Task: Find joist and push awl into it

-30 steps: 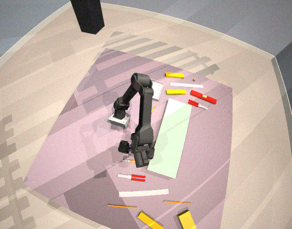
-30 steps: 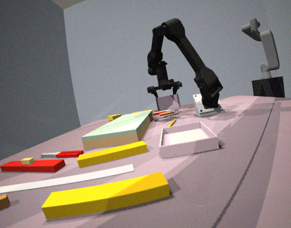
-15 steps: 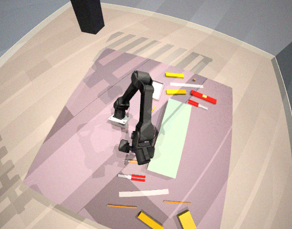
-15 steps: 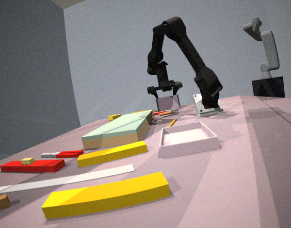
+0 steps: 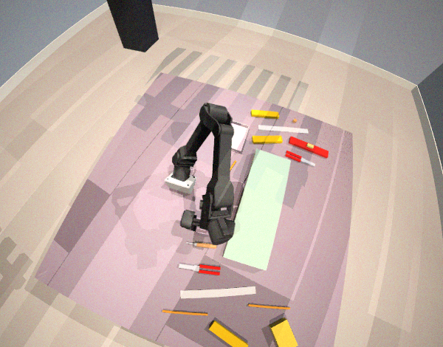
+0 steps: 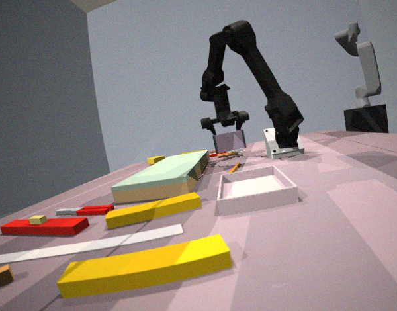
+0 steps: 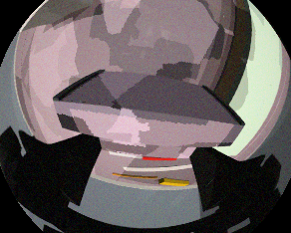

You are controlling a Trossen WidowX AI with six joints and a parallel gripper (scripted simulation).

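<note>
Now: gripper tip 10 mm to the right of the stud finder and 10 mm short of it. The rest, counted from my gripper tip: red level 610 mm to the left, 360 mm ahead, 60 mm below; then tray 510 mm to the left, 60 mm below, 50 mm behind; then awl 60 mm below, 50 mm to the right, 10 mm behind.
</note>
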